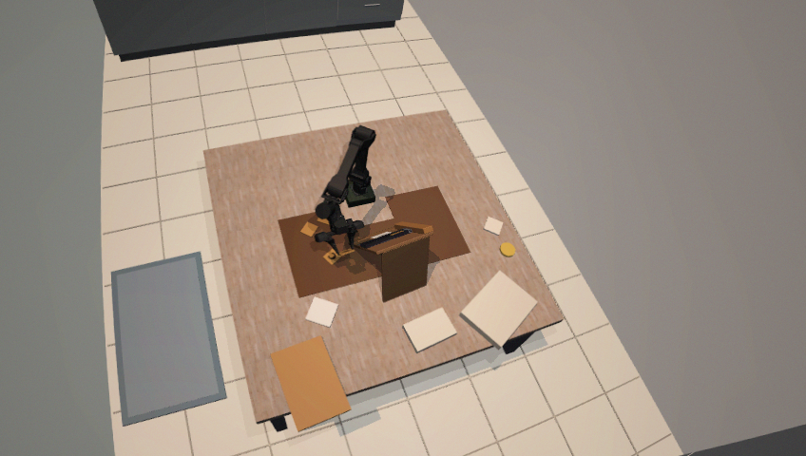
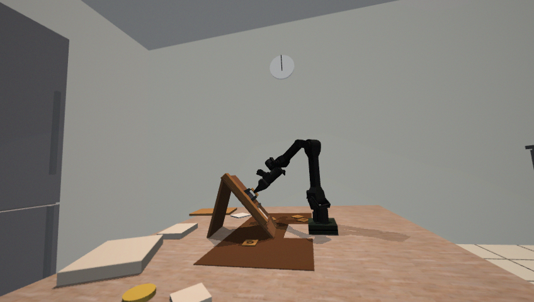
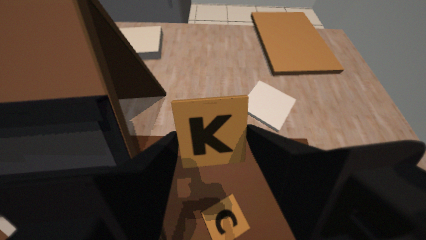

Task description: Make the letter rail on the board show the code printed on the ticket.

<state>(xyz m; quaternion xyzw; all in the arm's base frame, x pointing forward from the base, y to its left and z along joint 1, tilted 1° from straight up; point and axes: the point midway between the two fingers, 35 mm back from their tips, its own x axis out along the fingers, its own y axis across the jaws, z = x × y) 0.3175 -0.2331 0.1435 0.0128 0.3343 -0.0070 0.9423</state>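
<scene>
Now: the white ticket 200 mm to the left of my gripper tip, 90 mm below it and 60 mm behind it. From my gripper tip the other things lie so: c tile: 170 mm below, 90 mm behind, 10 mm to the right; cream slab: 370 mm ahead, 200 mm to the left, 160 mm below; orange panel: 360 mm ahead, 300 mm to the right, 160 mm below.
</scene>
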